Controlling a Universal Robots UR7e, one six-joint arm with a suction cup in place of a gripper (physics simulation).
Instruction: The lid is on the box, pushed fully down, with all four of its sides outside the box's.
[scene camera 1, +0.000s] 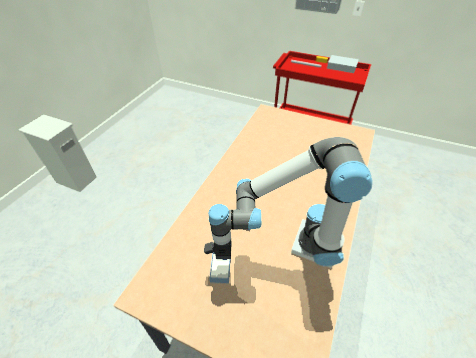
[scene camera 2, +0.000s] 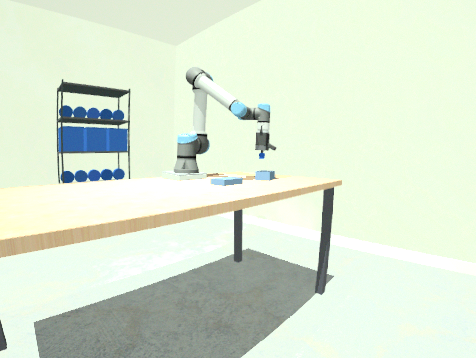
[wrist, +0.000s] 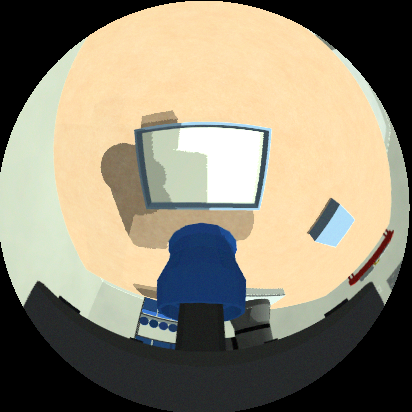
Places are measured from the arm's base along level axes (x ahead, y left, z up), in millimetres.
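Where they show: hand, tool point: (scene camera 2: 261, 158) (wrist: 202, 251); arm's base, link origin: (scene camera 2: 186, 172) (wrist: 248, 306).
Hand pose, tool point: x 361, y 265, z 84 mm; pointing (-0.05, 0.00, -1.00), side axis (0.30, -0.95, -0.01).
Things, the pixels of their top centre, and the offset from my tool point. Level surfaces: height alone.
- box, top centre: (wrist: 201, 168) (scene camera 1: 220, 265) (scene camera 2: 265, 171) dx +22, dy +9, dz -72 mm
- lid, top centre: (wrist: 337, 229) (scene camera 2: 226, 178) dx +4, dy -311, dz -93 mm
- table, surface height: dz -120 mm
The box (scene camera 1: 220, 280) (scene camera 2: 265, 175) (wrist: 200, 205) stands on the table, open at the top, with blue walls and a whitish floor inside. The lid (scene camera 2: 226, 181) (wrist: 340, 227) is a flat light blue piece lying on the table apart from the box, to its right in the wrist view and turned at an angle to it. The lid does not show in scene camera 1, where the arm may hide it. My suction gripper (scene camera 2: 261, 156) (wrist: 202, 235) has a blue cup that points down. It hangs above the box with a gap and carries nothing.
The table (scene camera 1: 200, 320) (scene camera 2: 125, 200) (wrist: 200, 65) bears the box, the lid and the arm's base plate (scene camera 1: 296, 247). A red cart (scene camera 1: 320, 80) stands beyond the table's far end. A grey cabinet (scene camera 1: 65, 160) stands on the floor at the left. A shelf rack (scene camera 2: 94, 90) stands behind.
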